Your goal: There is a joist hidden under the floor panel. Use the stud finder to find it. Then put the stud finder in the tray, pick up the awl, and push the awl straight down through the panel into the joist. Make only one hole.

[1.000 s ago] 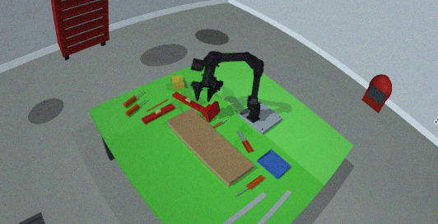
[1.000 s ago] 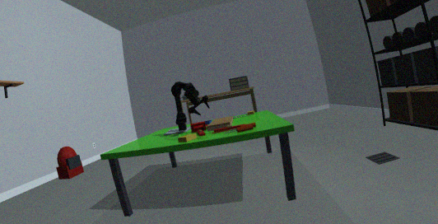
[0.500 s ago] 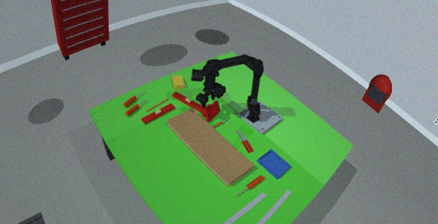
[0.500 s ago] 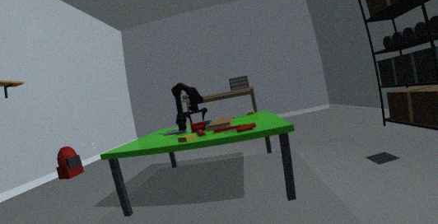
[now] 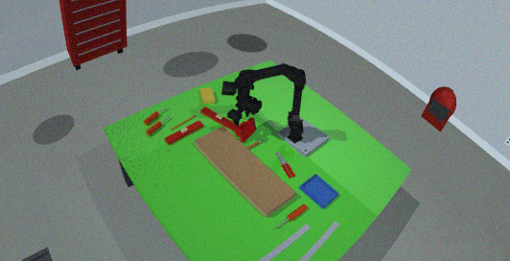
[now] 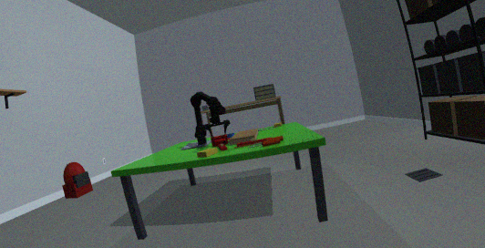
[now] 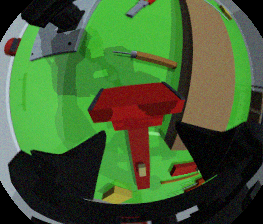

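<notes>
My gripper tip is now 50 mm above the stud finder, 10 mm to the right of it and 10 mm short of it. From my gripper tip the other things lie so: awl (110 mm to the left, 70 mm below, 20 mm behind); then blue tray (520 mm to the left, 70 mm behind, 60 mm below).
</notes>
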